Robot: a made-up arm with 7 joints. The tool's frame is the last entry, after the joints.
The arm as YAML. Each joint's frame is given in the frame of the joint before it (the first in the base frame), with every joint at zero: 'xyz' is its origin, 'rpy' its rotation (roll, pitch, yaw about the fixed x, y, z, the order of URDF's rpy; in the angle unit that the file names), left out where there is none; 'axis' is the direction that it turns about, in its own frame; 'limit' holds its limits. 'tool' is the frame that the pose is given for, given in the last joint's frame.
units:
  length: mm
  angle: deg
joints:
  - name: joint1
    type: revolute
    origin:
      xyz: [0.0, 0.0, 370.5]
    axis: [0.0, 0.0, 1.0]
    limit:
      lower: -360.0
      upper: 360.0
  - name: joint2
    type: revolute
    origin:
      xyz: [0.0, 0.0, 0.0]
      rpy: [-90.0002, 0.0, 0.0]
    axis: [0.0, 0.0, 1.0]
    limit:
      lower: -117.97
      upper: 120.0
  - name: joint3
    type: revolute
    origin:
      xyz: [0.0, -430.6, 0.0]
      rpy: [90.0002, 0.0, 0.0]
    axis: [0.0, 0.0, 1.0]
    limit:
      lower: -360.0
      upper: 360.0
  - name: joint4
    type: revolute
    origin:
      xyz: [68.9, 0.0, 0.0]
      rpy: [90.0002, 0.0, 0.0]
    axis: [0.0, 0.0, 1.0]
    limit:
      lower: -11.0
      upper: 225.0
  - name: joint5
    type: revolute
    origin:
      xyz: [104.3, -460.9, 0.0]
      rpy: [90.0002, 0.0, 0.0]
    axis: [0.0, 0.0, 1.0]
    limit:
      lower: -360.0
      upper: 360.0
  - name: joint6
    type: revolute
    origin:
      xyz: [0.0, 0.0, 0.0]
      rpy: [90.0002, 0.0, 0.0]
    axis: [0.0, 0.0, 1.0]
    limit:
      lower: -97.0
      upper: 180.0
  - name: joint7
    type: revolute
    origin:
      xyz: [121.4, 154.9, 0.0]
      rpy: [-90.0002, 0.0, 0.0]
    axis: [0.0, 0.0, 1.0]
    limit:
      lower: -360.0
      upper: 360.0
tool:
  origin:
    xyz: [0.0, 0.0, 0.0]
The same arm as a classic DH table. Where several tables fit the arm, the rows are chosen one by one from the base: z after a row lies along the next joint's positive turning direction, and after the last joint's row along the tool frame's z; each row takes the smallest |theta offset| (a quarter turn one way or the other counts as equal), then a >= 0, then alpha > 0; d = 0 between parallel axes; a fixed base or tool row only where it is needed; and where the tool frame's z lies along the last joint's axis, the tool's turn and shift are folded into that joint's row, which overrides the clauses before.
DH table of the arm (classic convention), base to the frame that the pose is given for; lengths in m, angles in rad. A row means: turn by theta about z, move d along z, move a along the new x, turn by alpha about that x. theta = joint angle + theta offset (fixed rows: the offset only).
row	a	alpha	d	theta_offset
joint1	0	-1.5708	0.3705	0
joint2	0	1.5708	0	0
joint3	0.0689	1.5708	0.4306	0
joint4	0.1043	1.5708	0	0
joint5	0	1.5708	0.4609	0
joint6	0.1214	-1.5708	0	0
joint7	0	0	0.1549	0
Joint limits (rad, base to tool): -6.2832..6.2832 -2.059..2.0944 -6.2832..6.2832 -0.192..3.927 -6.2832..6.2832 -1.693..3.1416 -6.2832..6.2832

